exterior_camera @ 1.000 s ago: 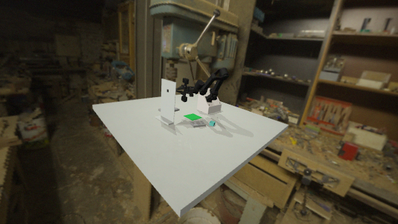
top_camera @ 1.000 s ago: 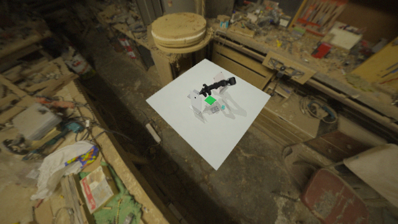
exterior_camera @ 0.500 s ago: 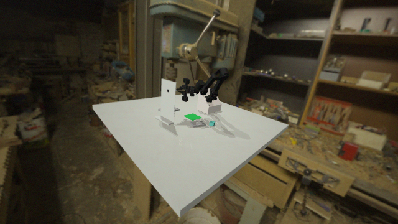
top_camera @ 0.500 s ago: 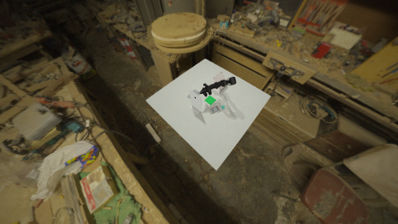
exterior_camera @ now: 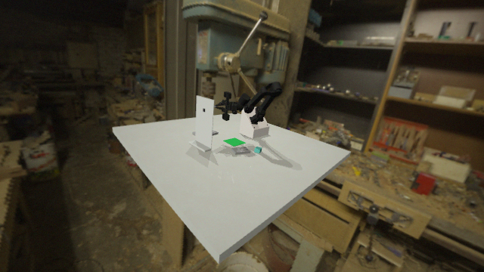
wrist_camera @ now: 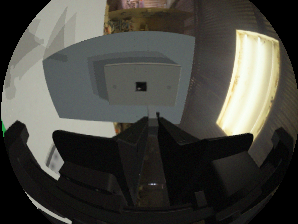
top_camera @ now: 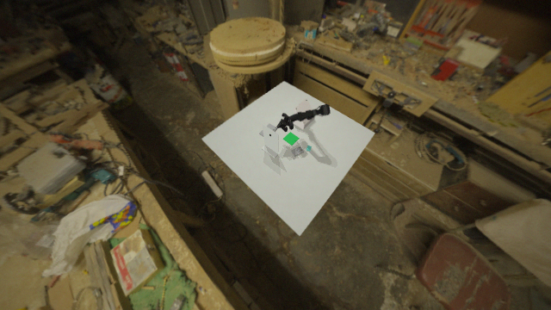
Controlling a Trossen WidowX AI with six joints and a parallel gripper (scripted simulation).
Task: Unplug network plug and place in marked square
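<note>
Now: the green marked square 15 cm behind my gripper tip, 4 cm to the left of it and 25 cm below it. The rest, counted from my gripper tip: white upright panel (9 cm ahead, 2 cm to the left, 11 cm below); small teal block (20 cm behind, 24 cm to the left, 24 cm below); network plug (right at my gripper tip).
</note>
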